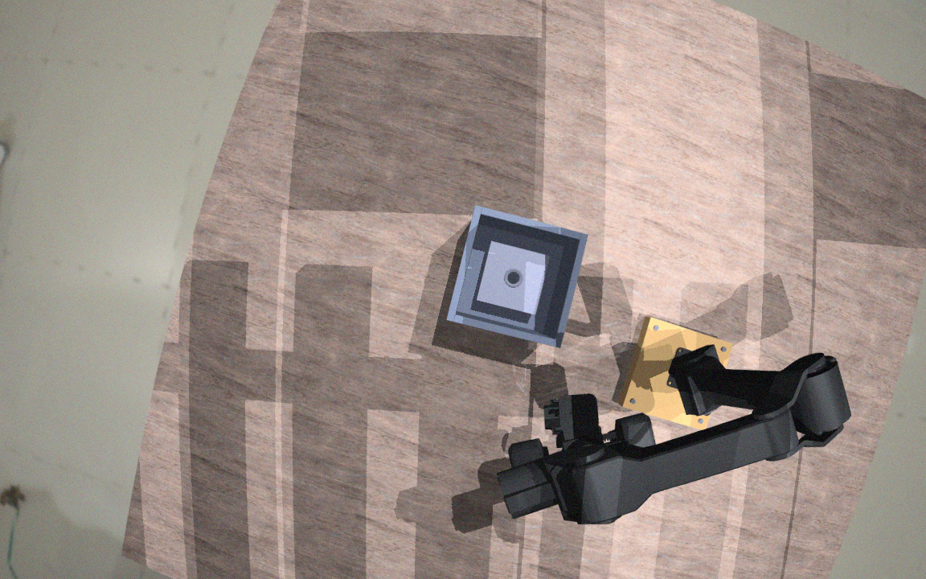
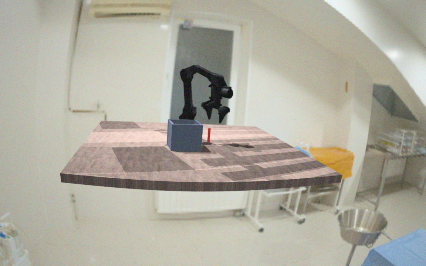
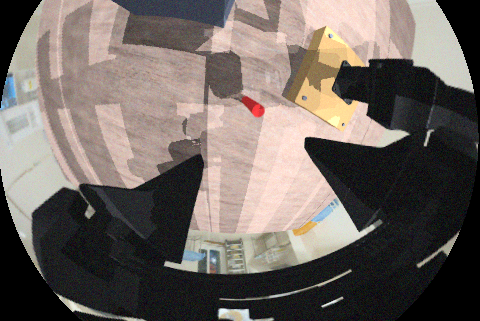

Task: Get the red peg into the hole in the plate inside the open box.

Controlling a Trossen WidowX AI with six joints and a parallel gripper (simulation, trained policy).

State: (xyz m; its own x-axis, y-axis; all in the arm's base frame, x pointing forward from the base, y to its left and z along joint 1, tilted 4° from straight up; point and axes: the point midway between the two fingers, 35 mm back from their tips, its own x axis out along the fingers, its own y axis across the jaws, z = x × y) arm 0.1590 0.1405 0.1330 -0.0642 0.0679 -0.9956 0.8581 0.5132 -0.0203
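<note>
My gripper tip is 8 cm above the red peg and 3 cm to the left of it.
</note>
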